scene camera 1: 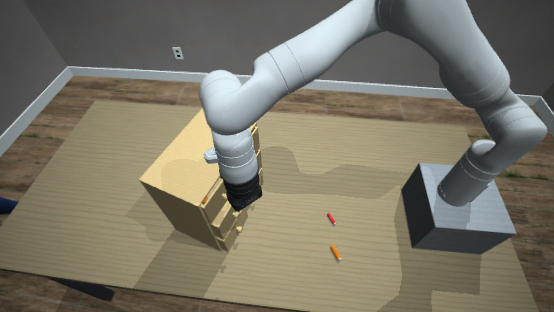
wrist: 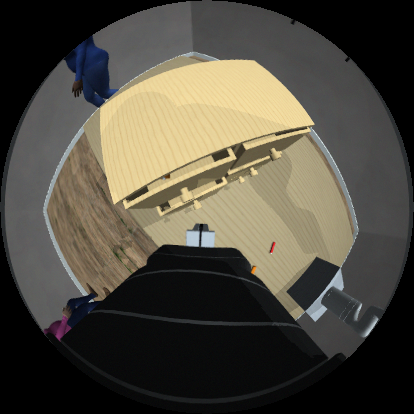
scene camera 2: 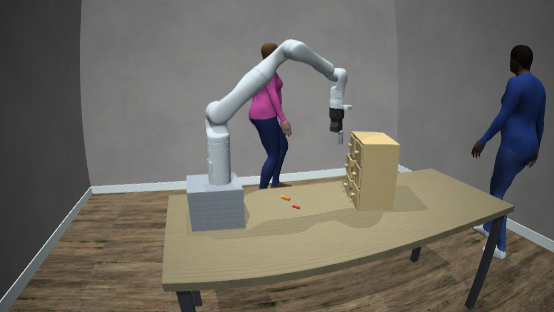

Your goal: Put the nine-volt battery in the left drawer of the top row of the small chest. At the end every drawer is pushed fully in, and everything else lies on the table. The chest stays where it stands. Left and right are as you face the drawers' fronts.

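Seen in the pictures: gripper, between the fingertips: (scene camera 1: pixel 242 203) (wrist: pixel 200 231) (scene camera 2: pixel 340 144); arm's base, origin of its link: (scene camera 1: pixel 452 193) (wrist: pixel 327 294) (scene camera 2: pixel 220 181).
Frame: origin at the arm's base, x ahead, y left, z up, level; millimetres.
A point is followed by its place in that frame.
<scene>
The small chest (scene camera 1: pixel 172 167) {x 805, y 15, z 145 mm} (scene camera 2: pixel 378 172) {x 671, y -185, z 14 mm} (wrist: pixel 210 110) {x 706, y -25, z 145 mm} stands upright on the table. Its top-row left drawer (scene camera 1: pixel 215 201) {x 689, y 89, z 101 mm} (wrist: pixel 212 176) {x 658, y 22, z 81 mm} is partly open. A small orange block, seemingly the nine-volt battery (scene camera 1: pixel 205 200) {x 725, y 70, z 70 mm} (wrist: pixel 167 176) {x 717, y 64, z 55 mm}, shows inside it, mostly hidden by the chest top in the wrist view. The middle-row left drawer (scene camera 1: pixel 225 221) {x 677, y 100, z 7 mm} also stands out, and the top-row right drawer (wrist: pixel 265 147) {x 629, y -57, z 109 mm} shows a narrow gap. My gripper (scene camera 2: pixel 340 143) {x 620, y 89, z 92 mm} (wrist: pixel 200 231) {x 620, y 89, z 92 mm} is shut and empty, in front of the chest near the height of its upper drawers, apart from it. Its fingertips are hidden in scene camera 1.
A red cylinder (scene camera 1: pixel 331 219) {x 347, y 11, z -163 mm} (scene camera 2: pixel 296 206) {x 347, y 3, z -163 mm} (wrist: pixel 272 247) {x 347, y 8, z -163 mm} and an orange cylinder (scene camera 1: pixel 335 252) {x 346, y 128, z -159 mm} (scene camera 2: pixel 285 198) {x 340, y 121, z -165 mm} (wrist: pixel 253 270) {x 346, y 118, z -158 mm} lie on the table (scene camera 1: pixel 295 285) {x 476, y 225, z -172 mm} (scene camera 2: pixel 320 250) {x 267, y -398, z -172 mm} between the chest and the grey base block (scene camera 1: pixel 465 235) {x -13, y 118, z -38 mm} (scene camera 2: pixel 216 207) {x -43, y -106, z -69 mm}. Two people stand beyond the table.
</scene>
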